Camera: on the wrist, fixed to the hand. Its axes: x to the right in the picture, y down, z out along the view.
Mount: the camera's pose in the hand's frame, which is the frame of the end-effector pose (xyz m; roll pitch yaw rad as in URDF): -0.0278 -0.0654 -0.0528 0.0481 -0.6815 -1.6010
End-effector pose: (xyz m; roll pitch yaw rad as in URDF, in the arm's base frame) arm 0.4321 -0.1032 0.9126 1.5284 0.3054 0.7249
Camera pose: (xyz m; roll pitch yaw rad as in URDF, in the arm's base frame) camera 0.3639 -0.0968 0.8565 -0.4364 0.7855 -1.2036
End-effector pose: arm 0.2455 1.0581 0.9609 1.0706 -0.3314 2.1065
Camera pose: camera 0.2323 1.0510 0.8736 0.3765 0.3748 0.6446
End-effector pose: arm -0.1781 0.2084 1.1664 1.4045 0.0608 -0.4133
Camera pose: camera -0.1910 0.2591 1.0950 -0.0724 0.7190 -2.0687
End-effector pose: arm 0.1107 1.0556 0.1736 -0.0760 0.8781 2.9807
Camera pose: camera 0.1755 1.1152 0.1645 -0.9931 -0.4744 2.0256
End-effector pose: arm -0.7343 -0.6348 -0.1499 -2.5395 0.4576 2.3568
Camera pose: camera -0.7588 -0.6443 -0.0654 -2.6523 0.0610 -2.2993
